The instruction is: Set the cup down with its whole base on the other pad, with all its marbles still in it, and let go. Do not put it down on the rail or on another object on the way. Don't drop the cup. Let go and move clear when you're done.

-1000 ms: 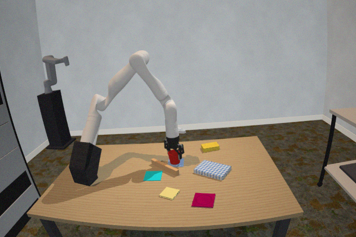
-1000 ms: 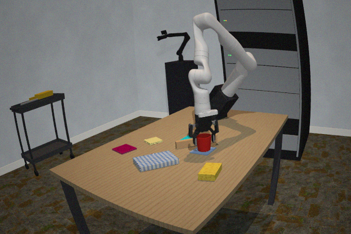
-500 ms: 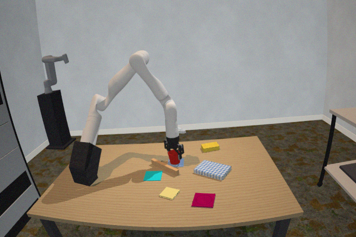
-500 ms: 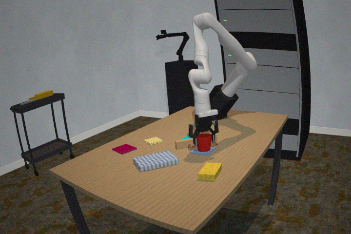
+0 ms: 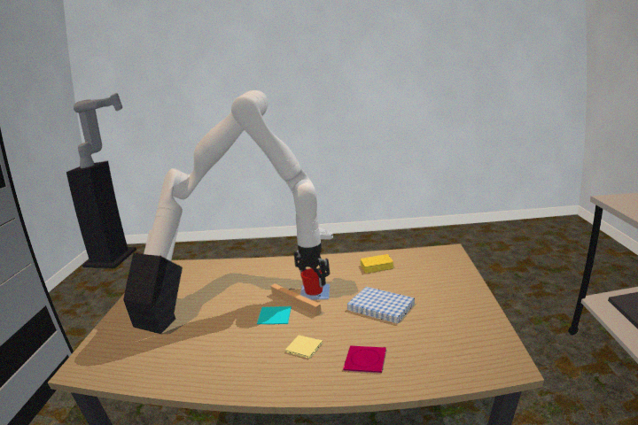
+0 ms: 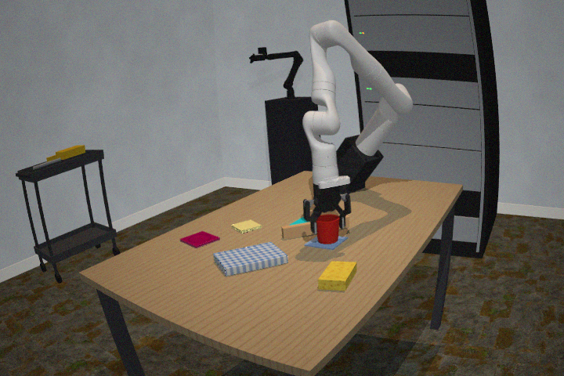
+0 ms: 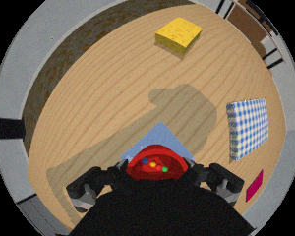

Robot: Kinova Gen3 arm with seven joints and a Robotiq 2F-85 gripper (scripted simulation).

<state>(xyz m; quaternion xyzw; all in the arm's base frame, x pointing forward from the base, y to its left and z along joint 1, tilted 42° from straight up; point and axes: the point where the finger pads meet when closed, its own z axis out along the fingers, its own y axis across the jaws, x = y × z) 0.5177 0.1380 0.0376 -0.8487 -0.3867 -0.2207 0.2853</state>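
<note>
My gripper is now 2 cm above the red cup. The rest, counted from my hand: wooden rail 8 cm to the right, 5 cm behind, 4 cm below.
</note>
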